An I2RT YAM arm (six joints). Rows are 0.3 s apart.
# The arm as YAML. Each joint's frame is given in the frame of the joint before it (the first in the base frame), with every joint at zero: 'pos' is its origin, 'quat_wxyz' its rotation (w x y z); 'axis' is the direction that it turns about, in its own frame. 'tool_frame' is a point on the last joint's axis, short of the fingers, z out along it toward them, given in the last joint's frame.
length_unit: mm
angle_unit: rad
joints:
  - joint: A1
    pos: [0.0, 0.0, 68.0]
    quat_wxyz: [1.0, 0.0, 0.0, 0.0]
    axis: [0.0, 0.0, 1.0]
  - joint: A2
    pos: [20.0, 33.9, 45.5]
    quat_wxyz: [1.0, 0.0, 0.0, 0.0]
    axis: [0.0, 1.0, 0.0]
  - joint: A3
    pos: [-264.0, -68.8, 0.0]
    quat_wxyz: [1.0, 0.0, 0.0, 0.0]
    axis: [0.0, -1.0, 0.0]
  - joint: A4
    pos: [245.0, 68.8, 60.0]
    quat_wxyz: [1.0, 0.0, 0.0, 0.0]
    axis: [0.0, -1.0, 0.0]
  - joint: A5
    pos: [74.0, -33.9, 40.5]
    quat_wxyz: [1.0, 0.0, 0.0, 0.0]
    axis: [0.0, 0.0, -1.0]
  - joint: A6
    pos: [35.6, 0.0, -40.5]
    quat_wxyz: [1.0, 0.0, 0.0, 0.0]
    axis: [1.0, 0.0, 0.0]
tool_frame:
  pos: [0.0, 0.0, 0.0]
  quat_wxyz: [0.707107, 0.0, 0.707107, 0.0]
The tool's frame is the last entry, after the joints.
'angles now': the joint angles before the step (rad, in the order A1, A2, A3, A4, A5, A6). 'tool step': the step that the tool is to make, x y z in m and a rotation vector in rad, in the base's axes. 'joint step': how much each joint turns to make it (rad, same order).
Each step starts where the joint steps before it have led.
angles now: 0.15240, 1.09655, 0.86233, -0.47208, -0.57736, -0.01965
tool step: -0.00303, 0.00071, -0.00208, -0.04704, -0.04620, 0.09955
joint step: 0.00002, 0.00000, 0.00001, -0.03357, -0.03927, -0.12815
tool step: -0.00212, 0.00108, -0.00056, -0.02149, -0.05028, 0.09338
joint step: -0.00002, 0.00001, -0.00002, -0.01676, -0.04885, -0.10569
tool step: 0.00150, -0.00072, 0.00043, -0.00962, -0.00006, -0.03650
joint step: 0.00001, 0.00000, 0.00001, 0.01219, 0.03319, 0.02252
